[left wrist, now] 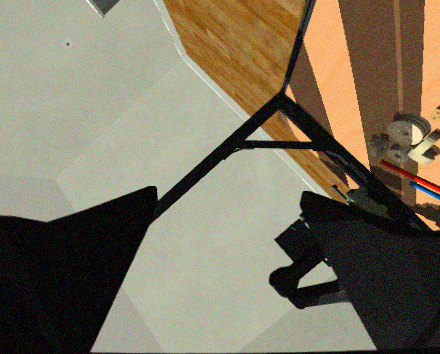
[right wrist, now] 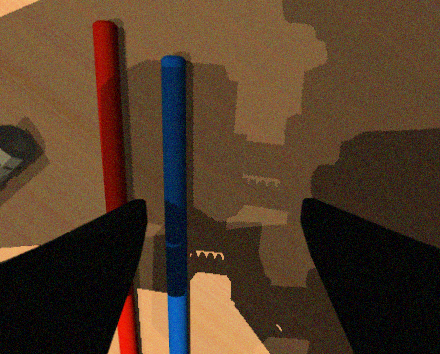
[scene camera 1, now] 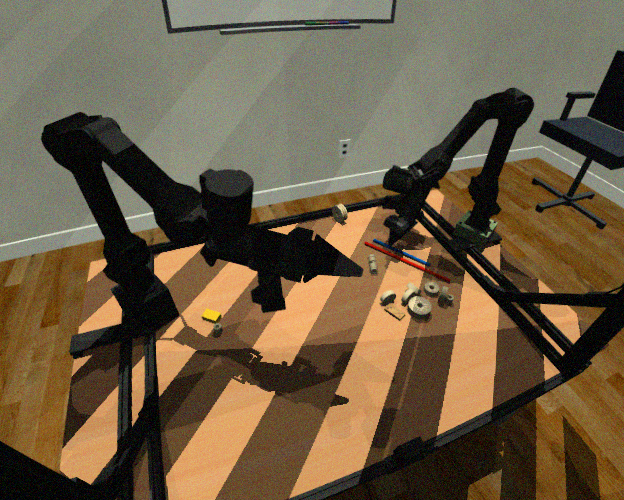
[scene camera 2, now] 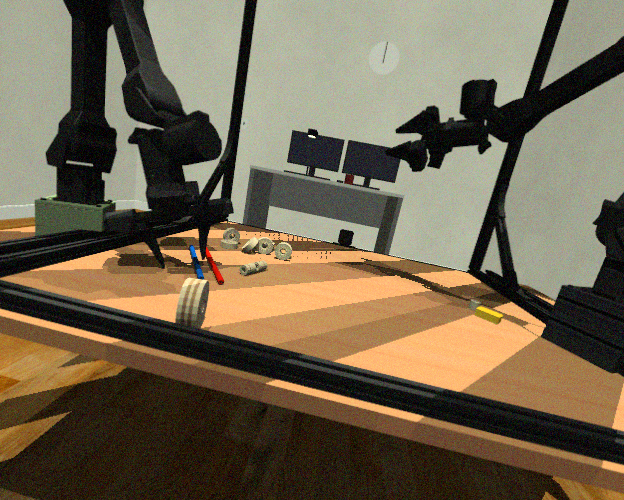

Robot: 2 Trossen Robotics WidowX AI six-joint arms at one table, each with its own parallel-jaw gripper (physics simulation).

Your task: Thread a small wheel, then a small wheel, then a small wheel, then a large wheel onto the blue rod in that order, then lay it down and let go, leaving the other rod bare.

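Places are measured from the left arm's base along level axes (x ahead, y left, z up), in millimetres.
Where they show: left gripper, fingertip midpoint: (left wrist: 230,195) (scene camera 1: 356,273) (scene camera 2: 390,141); right gripper, fingertip midpoint: (right wrist: 224,210) (scene camera 1: 393,242) (scene camera 2: 184,263); left arm's base, link origin: (scene camera 1: 138,288) (scene camera 2: 614,297); right arm's base, link origin: (scene camera 1: 477,222) (scene camera 2: 79,200).
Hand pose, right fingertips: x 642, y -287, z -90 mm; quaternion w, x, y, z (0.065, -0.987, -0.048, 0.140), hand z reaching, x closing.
Note:
Each offset is from my right fingertips to the top centre of the thing.
The blue rod {dy -38, dx -18, dz +0 mm} (scene camera 1: 411,256) (scene camera 2: 195,261) (left wrist: 425,190) (right wrist: 174,150) lies on the table beside the red rod {dy -69, dx -43, dz +0 mm} (scene camera 1: 432,273) (scene camera 2: 214,265) (left wrist: 417,178) (right wrist: 112,125); both are bare. My right gripper (scene camera 1: 393,242) (scene camera 2: 182,261) (right wrist: 224,210) points down, partly open and empty. In its wrist view the blue rod runs between the fingers, nearer the left-hand one, which covers part of the red rod. Pale wheels, including a wide one {dy -186, dx -174, dz +11 mm} (scene camera 1: 419,307) and others {dy -178, dx -91, dz +3 mm} (scene camera 1: 431,288) {dy -113, dx -206, dz +30 mm} (scene camera 1: 387,297) {dy -145, dx -221, dz -2 mm} (scene camera 2: 282,251), lie grouped near the rods; some overlap. My left gripper (scene camera 1: 359,270) (scene camera 2: 393,140) (left wrist: 230,195) is open and empty, high above the table.
A thick striped wheel {dy +199, dx -17, dz +47 mm} (scene camera 1: 339,212) (scene camera 2: 192,303) stands near the table edge. A short pale cylinder piece {dy -8, dx -122, dz +9 mm} (scene camera 1: 372,264) (scene camera 2: 253,268) lies beside the rods. A yellow block {dy +171, dx -540, dz +5 mm} (scene camera 1: 211,315) (scene camera 2: 488,314) and a small grey piece {dy +129, dx -551, dz +8 mm} (scene camera 1: 217,329) lie near the left arm's base. Dark frame bars border the table.

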